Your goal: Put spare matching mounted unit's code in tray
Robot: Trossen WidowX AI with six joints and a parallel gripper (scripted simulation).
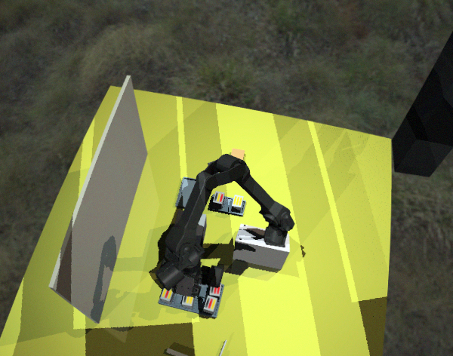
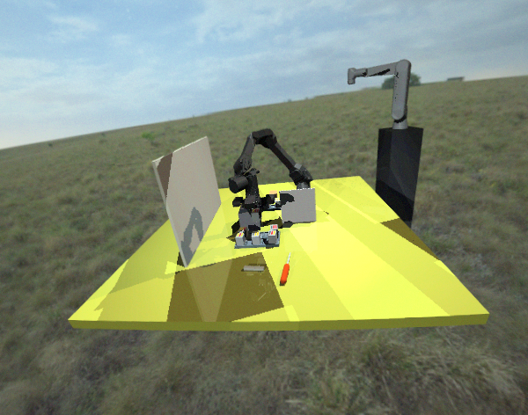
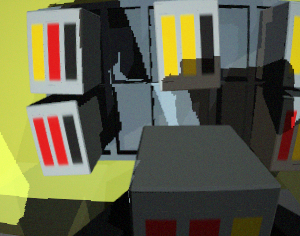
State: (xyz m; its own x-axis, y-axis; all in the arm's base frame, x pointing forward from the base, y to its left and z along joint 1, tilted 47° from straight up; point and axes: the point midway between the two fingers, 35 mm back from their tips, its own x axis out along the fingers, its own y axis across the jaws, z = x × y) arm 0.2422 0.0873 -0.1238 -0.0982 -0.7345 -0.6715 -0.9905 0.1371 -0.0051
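Now: the flat grey-blue tray 36 cm to the right of my gripper tip, 10 cm below it and 7 cm ahead of it. From my gripper tip the other things lie so: dark spare: 2 cm above; then small rack: 33 cm to the right, 10 cm below, 7 cm behind; then mounted unit: 15 cm to the right, 6 cm below, 5 cm ahead.
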